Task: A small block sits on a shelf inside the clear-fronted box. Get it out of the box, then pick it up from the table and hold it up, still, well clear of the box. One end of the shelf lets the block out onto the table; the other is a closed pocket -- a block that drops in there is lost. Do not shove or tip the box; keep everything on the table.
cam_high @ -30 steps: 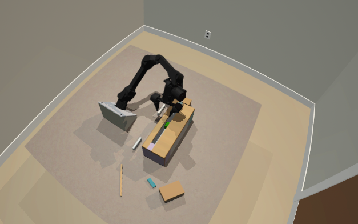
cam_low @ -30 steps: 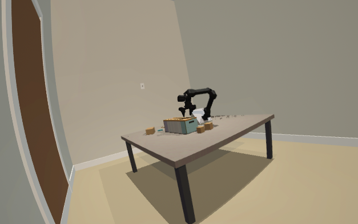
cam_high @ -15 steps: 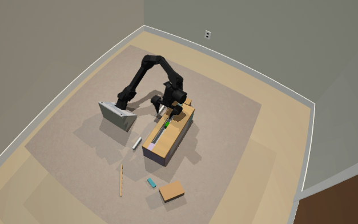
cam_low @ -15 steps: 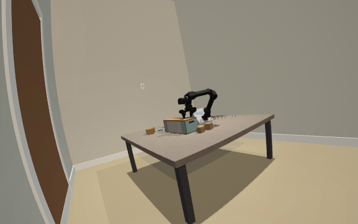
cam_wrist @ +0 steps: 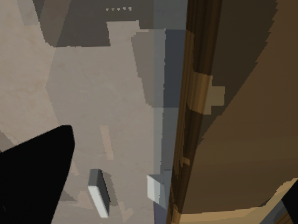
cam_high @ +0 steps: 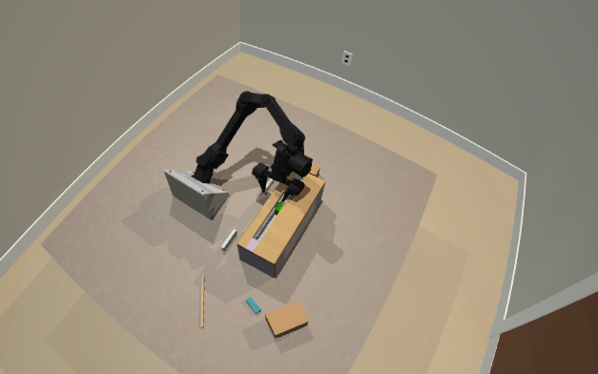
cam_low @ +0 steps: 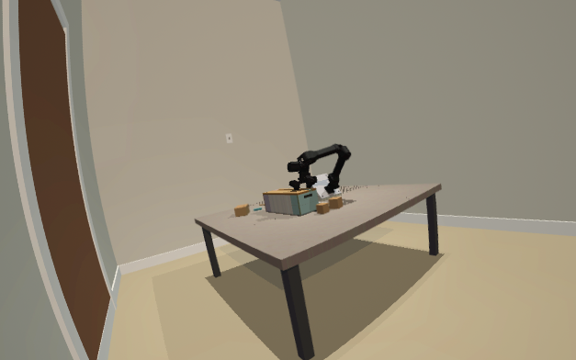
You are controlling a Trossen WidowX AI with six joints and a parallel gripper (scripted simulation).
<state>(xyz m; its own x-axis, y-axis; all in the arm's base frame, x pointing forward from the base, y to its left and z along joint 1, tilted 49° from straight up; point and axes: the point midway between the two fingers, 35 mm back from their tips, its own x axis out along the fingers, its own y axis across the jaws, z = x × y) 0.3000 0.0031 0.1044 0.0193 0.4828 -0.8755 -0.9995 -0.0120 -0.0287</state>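
Right now the green block is 50 mm ahead of my gripper tip and 30 mm to the right of it. The rest, counted from my gripper tip: thin wooden stick (20 mm behind, 460 mm to the right, 90 mm below); long box (30 mm ahead, 50 mm to the right, 30 mm below).
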